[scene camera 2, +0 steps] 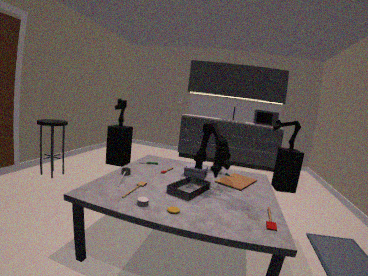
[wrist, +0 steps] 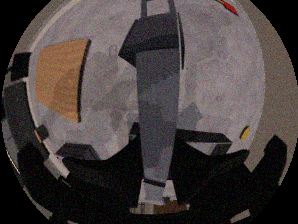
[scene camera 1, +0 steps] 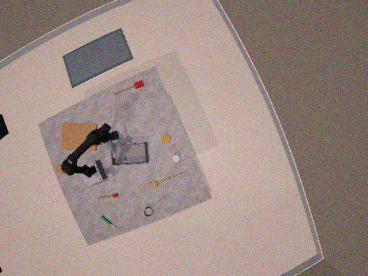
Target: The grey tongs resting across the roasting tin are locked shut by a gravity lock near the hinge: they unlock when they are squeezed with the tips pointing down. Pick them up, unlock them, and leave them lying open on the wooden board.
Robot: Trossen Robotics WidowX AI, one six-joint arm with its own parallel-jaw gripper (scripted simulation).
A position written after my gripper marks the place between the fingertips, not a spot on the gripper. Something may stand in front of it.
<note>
In view: my gripper [wrist: 154, 132], a wooden board [scene camera 1: 73, 135] and a roasting tin [scene camera 2: 189, 188].
The wooden board also shows in the wrist view [wrist: 59, 73]. The roasting tin shows as well in the wrist view [wrist: 211, 143] and in scene camera 1 [scene camera 1: 130, 153].
</note>
